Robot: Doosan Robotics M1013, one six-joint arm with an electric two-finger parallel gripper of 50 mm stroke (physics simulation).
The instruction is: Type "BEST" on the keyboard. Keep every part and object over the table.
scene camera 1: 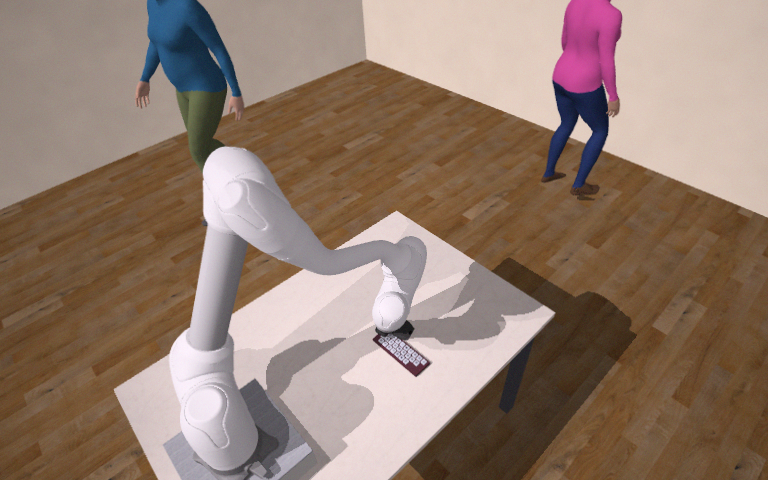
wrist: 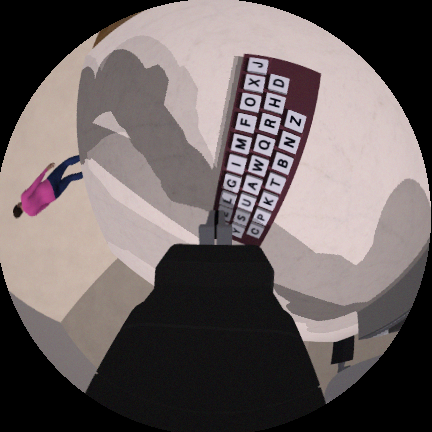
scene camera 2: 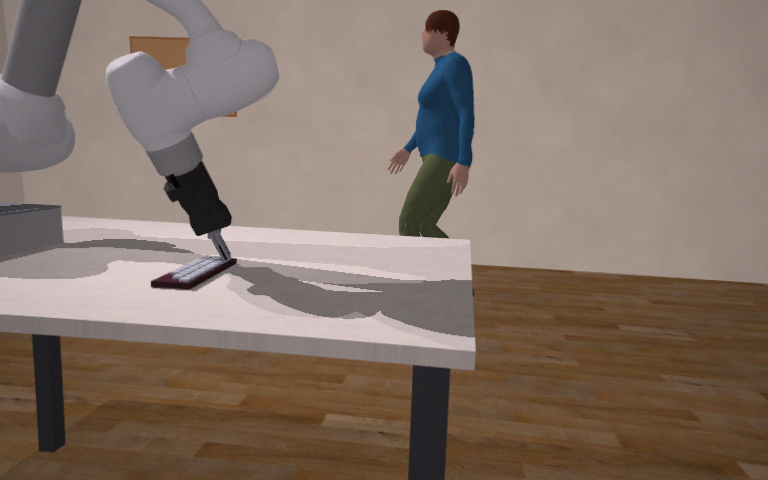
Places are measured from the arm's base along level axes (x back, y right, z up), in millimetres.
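Pixels of known places: gripper, fingertip midpoint: (wrist: 216, 218) (scene camera 2: 227, 257); arm's base, link origin: (scene camera 1: 236, 450).
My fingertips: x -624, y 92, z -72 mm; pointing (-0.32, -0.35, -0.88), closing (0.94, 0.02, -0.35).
Observation:
Ahead of a thing's pixels: the offset from my fingertips to its top centre. "spot": to the spot under its first point. Level surfaces: height alone.
The dark red keyboard @[spot: dx +70, dy +164, dz -7 mm] (scene camera 1: 417, 369) (scene camera 2: 164, 281) (wrist: 306, 90) lies on the table with white letter keys. My gripper (scene camera 2: 227, 258) (wrist: 216, 218) is shut and empty. Its tips are at the keyboard's far end in the second scene view, at the E key @[dx +7, dy +6, dz -5 mm] (wrist: 226, 214), which they partly cover in the wrist view; I cannot tell whether they touch it. The S key @[dx +28, dy +7, dz -2 mm] (wrist: 241, 217) is beside E in the neighbouring row. The T key @[dx +57, dy +54, dz -2 mm] (wrist: 275, 182) and the B key @[dx +60, dy +74, dz -2 mm] (wrist: 283, 163) are uncovered in the outer row. In the first scene view the arm hides the fingertips.
The white table @[dz -20 mm] (scene camera 1: 475, 362) (scene camera 2: 339, 333) carries the arm's grey base plate (scene camera 1: 175, 450) (scene camera 2: 33, 232). Arm shadows fall across the table. A person in blue (scene camera 1: 189, 45) (scene camera 2: 447, 107) and a person in pink (scene camera 1: 589, 50) (wrist: 37, 199) are beyond the table.

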